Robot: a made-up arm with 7 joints. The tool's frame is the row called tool. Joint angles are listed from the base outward.
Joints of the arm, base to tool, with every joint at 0 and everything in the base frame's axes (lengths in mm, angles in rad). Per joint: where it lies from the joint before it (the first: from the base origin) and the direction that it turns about. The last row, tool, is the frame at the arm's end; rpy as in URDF.
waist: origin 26.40 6.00 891.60 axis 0 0 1
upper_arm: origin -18.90 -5.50 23.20 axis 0 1 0
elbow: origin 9.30 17.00 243.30 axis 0 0 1
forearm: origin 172.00 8.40 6.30 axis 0 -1 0
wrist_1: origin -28.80 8.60 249.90 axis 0 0 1
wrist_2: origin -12.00 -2.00 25.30 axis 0 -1 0
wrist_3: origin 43.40 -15.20 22.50 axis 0 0 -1
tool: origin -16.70 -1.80 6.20 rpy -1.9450 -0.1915 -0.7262
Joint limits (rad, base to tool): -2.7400..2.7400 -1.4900..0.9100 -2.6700..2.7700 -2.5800..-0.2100 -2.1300..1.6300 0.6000..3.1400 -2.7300..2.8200
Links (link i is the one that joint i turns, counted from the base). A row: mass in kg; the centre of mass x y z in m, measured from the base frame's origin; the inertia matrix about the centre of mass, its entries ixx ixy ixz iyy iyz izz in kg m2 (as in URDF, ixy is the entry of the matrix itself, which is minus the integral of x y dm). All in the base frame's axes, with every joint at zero. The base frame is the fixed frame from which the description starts. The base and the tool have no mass.
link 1: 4.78; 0.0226 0.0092 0.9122; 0.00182 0 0 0.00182 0 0.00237
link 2: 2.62; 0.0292 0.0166 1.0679; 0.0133 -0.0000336 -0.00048 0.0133 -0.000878 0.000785
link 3: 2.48; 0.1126 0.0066 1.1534; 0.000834 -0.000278 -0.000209 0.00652 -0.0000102 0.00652
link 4: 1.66; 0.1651 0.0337 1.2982; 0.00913 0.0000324 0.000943 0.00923 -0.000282 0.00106
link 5: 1.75; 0.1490 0.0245 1.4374; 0.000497 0 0 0.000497 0 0.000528
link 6: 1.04; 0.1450 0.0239 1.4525; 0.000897 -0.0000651 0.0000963 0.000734 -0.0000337 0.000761
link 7: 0.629; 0.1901 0.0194 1.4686; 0.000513 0 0 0.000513 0 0.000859
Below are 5 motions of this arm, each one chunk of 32 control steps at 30 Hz.
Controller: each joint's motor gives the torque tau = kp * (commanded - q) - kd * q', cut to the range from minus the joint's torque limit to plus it. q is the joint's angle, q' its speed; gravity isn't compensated. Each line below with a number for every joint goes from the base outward.
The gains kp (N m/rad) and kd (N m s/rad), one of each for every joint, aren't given. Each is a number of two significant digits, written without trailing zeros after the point. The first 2 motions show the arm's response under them.
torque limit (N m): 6.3 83 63 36 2 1.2 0.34
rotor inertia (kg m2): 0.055 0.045 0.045 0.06 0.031 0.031 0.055
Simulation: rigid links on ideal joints. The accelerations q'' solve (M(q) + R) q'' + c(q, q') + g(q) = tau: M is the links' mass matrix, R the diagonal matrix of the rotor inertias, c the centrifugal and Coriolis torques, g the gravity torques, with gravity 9.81 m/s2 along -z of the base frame. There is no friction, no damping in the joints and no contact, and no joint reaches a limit. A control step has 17 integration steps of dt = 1/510 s. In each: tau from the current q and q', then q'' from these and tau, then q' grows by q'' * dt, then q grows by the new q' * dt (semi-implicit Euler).
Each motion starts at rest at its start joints. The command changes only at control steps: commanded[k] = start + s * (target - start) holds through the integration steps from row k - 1 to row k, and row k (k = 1, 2, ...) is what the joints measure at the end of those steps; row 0 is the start. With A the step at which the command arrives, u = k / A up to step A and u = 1 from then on. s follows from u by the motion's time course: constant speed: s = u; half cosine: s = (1 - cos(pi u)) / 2; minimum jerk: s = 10 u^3 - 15 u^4 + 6 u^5; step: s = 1 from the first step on.
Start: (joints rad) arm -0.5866 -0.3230 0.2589 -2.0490 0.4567 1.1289 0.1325
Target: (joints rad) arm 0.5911 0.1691 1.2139 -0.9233 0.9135 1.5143 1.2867
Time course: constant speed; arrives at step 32
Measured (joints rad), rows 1 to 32:
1: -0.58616 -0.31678 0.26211 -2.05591 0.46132 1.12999 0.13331
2: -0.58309 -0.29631 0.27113 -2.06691 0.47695 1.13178 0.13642
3: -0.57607 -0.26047 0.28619 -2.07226 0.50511 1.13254 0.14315
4: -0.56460 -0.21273 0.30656 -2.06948 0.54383 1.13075 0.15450
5: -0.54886 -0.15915 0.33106 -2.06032 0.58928 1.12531 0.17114
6: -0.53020 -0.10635 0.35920 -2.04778 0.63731 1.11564 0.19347
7: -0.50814 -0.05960 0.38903 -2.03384 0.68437 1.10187 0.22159
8: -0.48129 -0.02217 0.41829 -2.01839 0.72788 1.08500 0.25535
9: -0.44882 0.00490 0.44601 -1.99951 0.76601 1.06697 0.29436
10: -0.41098 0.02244 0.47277 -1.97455 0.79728 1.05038 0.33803
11: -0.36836 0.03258 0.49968 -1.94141 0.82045 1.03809 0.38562
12: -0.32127 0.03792 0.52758 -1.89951 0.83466 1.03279 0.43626
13: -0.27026 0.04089 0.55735 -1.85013 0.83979 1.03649 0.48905
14: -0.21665 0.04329 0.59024 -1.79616 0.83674 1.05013 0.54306
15: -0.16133 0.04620 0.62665 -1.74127 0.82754 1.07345 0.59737
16: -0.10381 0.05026 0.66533 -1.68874 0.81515 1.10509 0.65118
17: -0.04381 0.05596 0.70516 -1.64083 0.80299 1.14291 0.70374
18: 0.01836 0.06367 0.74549 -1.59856 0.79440 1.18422 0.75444
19: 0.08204 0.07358 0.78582 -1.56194 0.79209 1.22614 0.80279
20: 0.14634 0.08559 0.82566 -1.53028 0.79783 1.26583 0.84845
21: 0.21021 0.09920 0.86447 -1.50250 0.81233 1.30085 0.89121
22: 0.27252 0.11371 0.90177 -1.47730 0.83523 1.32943 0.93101
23: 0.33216 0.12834 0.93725 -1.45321 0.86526 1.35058 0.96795
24: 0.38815 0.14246 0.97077 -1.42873 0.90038 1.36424 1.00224
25: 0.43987 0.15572 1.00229 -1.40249 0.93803 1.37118 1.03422
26: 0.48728 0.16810 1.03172 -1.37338 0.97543 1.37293 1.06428
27: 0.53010 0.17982 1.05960 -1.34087 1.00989 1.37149 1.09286
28: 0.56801 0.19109 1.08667 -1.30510 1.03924 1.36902 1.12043
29: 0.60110 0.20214 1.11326 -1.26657 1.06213 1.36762 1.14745
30: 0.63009 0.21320 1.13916 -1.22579 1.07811 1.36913 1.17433
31: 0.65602 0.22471 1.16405 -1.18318 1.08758 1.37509 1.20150
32: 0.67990 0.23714 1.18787 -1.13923 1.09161 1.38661 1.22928
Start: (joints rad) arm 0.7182 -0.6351 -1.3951 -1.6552 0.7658 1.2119 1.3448
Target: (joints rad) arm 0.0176 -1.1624 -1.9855 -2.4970 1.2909 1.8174 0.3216
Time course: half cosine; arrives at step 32
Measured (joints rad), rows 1 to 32:
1: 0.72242 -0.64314 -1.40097 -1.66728 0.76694 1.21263 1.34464
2: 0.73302 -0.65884 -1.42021 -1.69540 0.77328 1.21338 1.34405
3: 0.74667 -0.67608 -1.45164 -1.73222 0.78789 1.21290 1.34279
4: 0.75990 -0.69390 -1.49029 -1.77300 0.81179 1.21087 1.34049
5: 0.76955 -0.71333 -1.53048 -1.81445 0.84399 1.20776 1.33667
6: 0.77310 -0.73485 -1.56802 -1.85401 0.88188 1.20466 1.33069
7: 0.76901 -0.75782 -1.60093 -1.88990 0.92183 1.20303 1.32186
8: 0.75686 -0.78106 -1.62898 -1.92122 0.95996 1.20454 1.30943
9: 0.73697 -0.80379 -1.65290 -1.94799 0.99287 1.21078 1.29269
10: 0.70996 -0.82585 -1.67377 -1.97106 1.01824 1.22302 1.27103
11: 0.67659 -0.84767 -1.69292 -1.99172 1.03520 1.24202 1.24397
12: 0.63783 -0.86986 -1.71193 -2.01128 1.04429 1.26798 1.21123
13: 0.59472 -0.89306 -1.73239 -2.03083 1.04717 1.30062 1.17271
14: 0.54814 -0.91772 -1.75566 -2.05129 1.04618 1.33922 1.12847
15: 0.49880 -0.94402 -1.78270 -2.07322 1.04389 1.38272 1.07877
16: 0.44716 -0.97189 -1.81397 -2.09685 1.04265 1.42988 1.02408
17: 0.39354 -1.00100 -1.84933 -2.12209 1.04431 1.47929 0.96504
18: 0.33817 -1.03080 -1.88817 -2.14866 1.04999 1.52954 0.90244
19: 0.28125 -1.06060 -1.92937 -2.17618 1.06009 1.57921 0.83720
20: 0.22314 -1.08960 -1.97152 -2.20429 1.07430 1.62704 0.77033
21: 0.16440 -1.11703 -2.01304 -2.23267 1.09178 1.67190 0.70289
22: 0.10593 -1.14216 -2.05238 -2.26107 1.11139 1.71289 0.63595
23: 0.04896 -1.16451 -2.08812 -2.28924 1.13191 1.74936 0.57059
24: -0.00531 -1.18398 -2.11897 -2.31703 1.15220 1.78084 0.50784
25: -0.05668 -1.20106 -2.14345 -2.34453 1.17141 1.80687 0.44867
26: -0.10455 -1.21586 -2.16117 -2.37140 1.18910 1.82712 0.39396
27: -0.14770 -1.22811 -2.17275 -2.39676 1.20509 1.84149 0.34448
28: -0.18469 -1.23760 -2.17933 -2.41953 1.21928 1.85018 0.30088
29: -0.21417 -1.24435 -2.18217 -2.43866 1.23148 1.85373 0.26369
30: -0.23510 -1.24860 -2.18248 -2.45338 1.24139 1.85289 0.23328
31: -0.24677 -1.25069 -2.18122 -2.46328 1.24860 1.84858 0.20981
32: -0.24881 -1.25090 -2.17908 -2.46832 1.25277 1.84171 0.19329
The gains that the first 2 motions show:
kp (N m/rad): 45 180 94 65 4.8 2.3 2.3
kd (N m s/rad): 1.5 5.4 4.1 3.2 0.25 0.1 0.16
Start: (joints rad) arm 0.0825 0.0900 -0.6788 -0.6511 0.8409 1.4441 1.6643
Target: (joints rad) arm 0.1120 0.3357 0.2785 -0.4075 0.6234 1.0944 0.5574
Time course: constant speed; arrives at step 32
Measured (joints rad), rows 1 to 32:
1: 0.07175 0.09778 -0.67195 -0.64865 0.84208 1.44764 1.66341
2: 0.04952 0.11574 -0.65560 -0.64815 0.84494 1.45692 1.66017
3: 0.02533 0.13931 -0.63302 -0.65417 0.84961 1.46961 1.65347
4: 0.00502 0.16598 -0.60691 -0.66694 0.85687 1.48269 1.64247
5: -0.00962 0.19454 -0.57811 -0.68414 0.86744 1.49298 1.62663
6: -0.01852 0.22420 -0.54682 -0.70286 0.88140 1.49767 1.60562
7: -0.02208 0.25420 -0.51338 -0.72081 0.89805 1.49461 1.57939
8: -0.02070 0.28362 -0.47831 -0.73662 0.91606 1.48251 1.54809
9: -0.01478 0.31156 -0.44224 -0.74961 0.93379 1.46093 1.51208
10: -0.00480 0.33720 -0.40580 -0.75949 0.94954 1.43028 1.47187
11: 0.00865 0.35993 -0.36948 -0.76609 0.96178 1.39167 1.42811
12: 0.02494 0.37933 -0.33363 -0.76929 0.96934 1.34679 1.38154
13: 0.04338 0.39524 -0.29846 -0.76903 0.97144 1.29774 1.33294
14: 0.06328 0.40767 -0.26404 -0.76532 0.96780 1.24687 1.28308
15: 0.08394 0.41680 -0.23036 -0.75830 0.95859 1.19657 1.23272
16: 0.10469 0.42298 -0.19738 -0.74823 0.94443 1.14911 1.18259
17: 0.12489 0.42664 -0.16501 -0.73551 0.92623 1.10649 1.13329
18: 0.14391 0.42829 -0.13320 -0.72061 0.90517 1.07034 1.08536
19: 0.16120 0.42849 -0.10192 -0.70409 0.88247 1.04184 1.03924
20: 0.17625 0.42781 -0.07116 -0.68653 0.85936 1.02162 0.99522
21: 0.18861 0.42681 -0.04096 -0.66850 0.83691 1.00982 0.95350
22: 0.19793 0.42600 -0.01137 -0.65053 0.81596 1.00608 0.91415
23: 0.20395 0.42584 0.01756 -0.63310 0.79713 1.00958 0.87713
24: 0.20656 0.42670 0.04576 -0.61663 0.78078 1.01911 0.84231
25: 0.20574 0.42889 0.07319 -0.60144 0.76702 1.03322 0.80947
26: 0.20165 0.43259 0.09984 -0.58777 0.75581 1.05025 0.77833
27: 0.19455 0.43794 0.12574 -0.57577 0.74698 1.06848 0.74857
28: 0.18483 0.44494 0.15093 -0.56549 0.74027 1.08621 0.71984
29: 0.17299 0.45354 0.17550 -0.55692 0.73538 1.10187 0.69178
30: 0.15958 0.46359 0.19956 -0.54993 0.73202 1.11412 0.66405
31: 0.14520 0.47487 0.22323 -0.54434 0.72988 1.12189 0.63633
32: 0.13042 0.48711 0.24665 -0.53988 0.72864 1.12444 0.60830

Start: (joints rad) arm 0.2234 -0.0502 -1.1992 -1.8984 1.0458 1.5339 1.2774
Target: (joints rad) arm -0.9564 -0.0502 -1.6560 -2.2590 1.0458 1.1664 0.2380
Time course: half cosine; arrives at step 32
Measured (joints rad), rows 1 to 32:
1: 0.22299 -0.04474 -1.20185 -1.91225 1.04760 1.53308 1.27712
2: 0.21966 -0.03167 -1.20564 -1.94662 1.05593 1.52933 1.27633
3: 0.21327 -0.01532 -1.20794 -1.99254 1.07403 1.52043 1.27492
4: 0.20487 0.00035 -1.20824 -2.04132 1.10263 1.50473 1.27258
5: 0.19524 0.01261 -1.20723 -2.08580 1.13965 1.48162 1.26883
6: 0.18456 0.02022 -1.20622 -2.12119 1.18069 1.45168 1.26301
7: 0.17233 0.02327 -1.20653 -2.14528 1.22008 1.41645 1.25437
8: 0.15745 0.02278 -1.20905 -2.15831 1.25210 1.37804 1.24213
9: 0.13852 0.02013 -1.21422 -2.16237 1.27225 1.33862 1.22549
10: 0.11534 0.01654 -1.22316 -2.16073 1.27806 1.30027 1.20377
11: 0.08859 0.01271 -1.23716 -2.15701 1.26942 1.26480 1.17644
12: 0.05780 0.00881 -1.25577 -2.15442 1.24839 1.23368 1.14322
13: 0.02129 0.00495 -1.27729 -2.15518 1.21870 1.20785 1.10402
14: -0.02268 0.00142 -1.30017 -2.16033 1.18500 1.18753 1.05895
15: -0.07526 -0.00148 -1.32355 -2.16989 1.15189 1.17234 1.00831
16: -0.13715 -0.00370 -1.34704 -2.18311 1.12322 1.16138 0.95263
17: -0.20874 -0.00546 -1.37044 -2.19874 1.10155 1.15343 0.89264
18: -0.28995 -0.00719 -1.39395 -2.21529 1.08795 1.14715 0.82920
19: -0.37768 -0.00959 -1.42010 -2.23135 1.08203 1.14148 0.76325
20: -0.46669 -0.01389 -1.45211 -2.24589 1.08228 1.13609 0.69581
21: -0.55536 -0.02107 -1.48892 -2.25831 1.08652 1.13119 0.62792
22: -0.64343 -0.03092 -1.52814 -2.26854 1.09245 1.12720 0.56060
23: -0.73015 -0.04228 -1.56807 -2.27716 1.09806 1.12464 0.49484
24: -0.81435 -0.05370 -1.60743 -2.28523 1.10198 1.12398 0.43157
25: -0.89469 -0.06407 -1.64511 -2.29399 1.10366 1.12560 0.37171
26: -0.97113 -0.07283 -1.67890 -2.30449 1.10339 1.12959 0.31609
27: -1.04821 -0.07931 -1.70348 -2.31734 1.10218 1.13519 0.26549
28: -1.12631 -0.08278 -1.71877 -2.33221 1.10141 1.14107 0.22062
29: -1.20245 -0.08343 -1.72789 -2.34787 1.10229 1.14604 0.18204
30: -1.27388 -0.08232 -1.73330 -2.36283 1.10549 1.14930 0.15021
31: -1.33881 -0.08071 -1.73630 -2.37575 1.11106 1.15047 0.12528
32: -1.39623 -0.07941 -1.73742 -2.38577 1.11850 1.14951 0.10724

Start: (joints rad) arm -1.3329 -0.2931 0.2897 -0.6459 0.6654 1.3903 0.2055
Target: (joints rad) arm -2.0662 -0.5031 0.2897 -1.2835 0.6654 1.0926 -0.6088
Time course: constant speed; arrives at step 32
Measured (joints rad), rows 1 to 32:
1: -1.33746 -0.29335 0.29290 -0.65098 0.66629 1.39414 0.20472
2: -1.34944 -0.29470 0.29996 -0.66634 0.66872 1.40369 0.20200
3: -1.36709 -0.29727 0.30819 -0.69085 0.67266 1.41618 0.19652
4: -1.38758 -0.29983 0.31558 -0.72071 0.67819 1.42875 0.18771
5: -1.40935 -0.30146 0.32117 -0.75270 0.68537 1.43894 0.17515
6: -1.43210 -0.30200 0.32476 -0.78504 0.69415 1.44486 0.15866
7: -1.45608 -0.30175 0.32652 -0.81702 0.70430 1.44519 0.13820
8: -1.48149 -0.30120 0.32674 -0.84845 0.71547 1.43921 0.11394
9: -1.50825 -0.30080 0.32568 -0.87925 0.72717 1.42671 0.08618
10: -1.53603 -0.30088 0.32364 -0.90930 0.73890 1.40799 0.05534
11: -1.56443 -0.30167 0.32086 -0.93846 0.75011 1.38377 0.02196
12: -1.59307 -0.30335 0.31762 -0.96657 0.76030 1.35515 -0.01337
13: -1.62158 -0.30602 0.31420 -0.99354 0.76904 1.32343 -0.05004
14: -1.64968 -0.30976 0.31083 -1.01929 0.77602 1.29008 -0.08742
15: -1.67710 -0.31460 0.30772 -1.04383 0.78105 1.25658 -0.12492
16: -1.70365 -0.32050 0.30506 -1.06716 0.78409 1.22431 -0.16200
17: -1.72919 -0.32742 0.30298 -1.08937 0.78524 1.19449 -0.19819
18: -1.75362 -0.33526 0.30157 -1.11055 0.78471 1.16810 -0.23310
19: -1.77693 -0.34388 0.30089 -1.13083 0.78280 1.14580 -0.26642
20: -1.79915 -0.35315 0.30097 -1.15037 0.77989 1.12794 -0.29795
21: -1.82037 -0.36289 0.30179 -1.16933 0.77635 1.11457 -0.32760
22: -1.84073 -0.37294 0.30330 -1.18791 0.77253 1.10542 -0.35534
23: -1.86041 -0.38313 0.30542 -1.20628 0.76876 1.09997 -0.38125
24: -1.87961 -0.39331 0.30803 -1.22463 0.76530 1.09748 -0.40547
25: -1.89856 -0.40333 0.31102 -1.24311 0.76233 1.09710 -0.42822
26: -1.91747 -0.41307 0.31423 -1.26187 0.75996 1.09787 -0.44974
27: -1.93656 -0.42242 0.31753 -1.28102 0.75826 1.09886 -0.47031
28: -1.95600 -0.43130 0.32077 -1.30065 0.75723 1.09915 -0.49025
29: -1.97595 -0.43966 0.32382 -1.32082 0.75683 1.09797 -0.50983
30: -1.99653 -0.44746 0.32657 -1.34155 0.75703 1.09466 -0.52936
31: -2.01779 -0.45470 0.32895 -1.36285 0.75775 1.08875 -0.54910
32: -2.03979 -0.46140 0.33090 -1.38470 0.75892 1.07998 -0.56926

